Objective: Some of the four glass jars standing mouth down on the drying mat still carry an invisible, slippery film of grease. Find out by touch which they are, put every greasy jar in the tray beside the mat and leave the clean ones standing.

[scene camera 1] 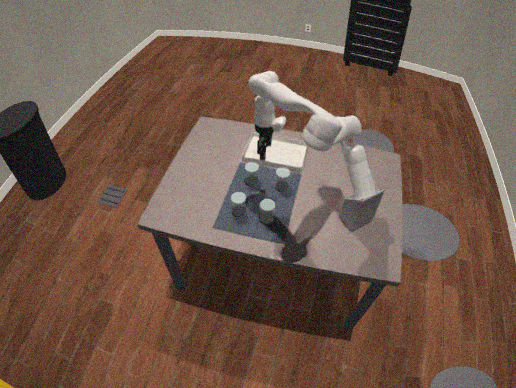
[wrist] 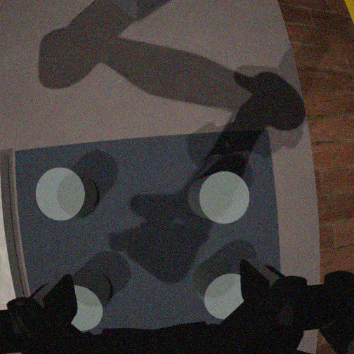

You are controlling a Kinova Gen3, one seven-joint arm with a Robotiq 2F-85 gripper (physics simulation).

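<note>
Four glass jars stand mouth down on the dark blue drying mat: back left, back right, front left and front right. Their pale round bottoms face up; no grease shows. The white tray is beside the mat's back edge, its left part partly hidden by the gripper in the scene view. My gripper is open and empty, pointing down above the jars. Its fingers partly cover the two left-hand jars in the wrist view.
The arm reaches over the table from its base at the right. Dark arm shadows fall across the mat and the front right jar. A black bin and a dark drawer cabinet stand on the floor away from the table.
</note>
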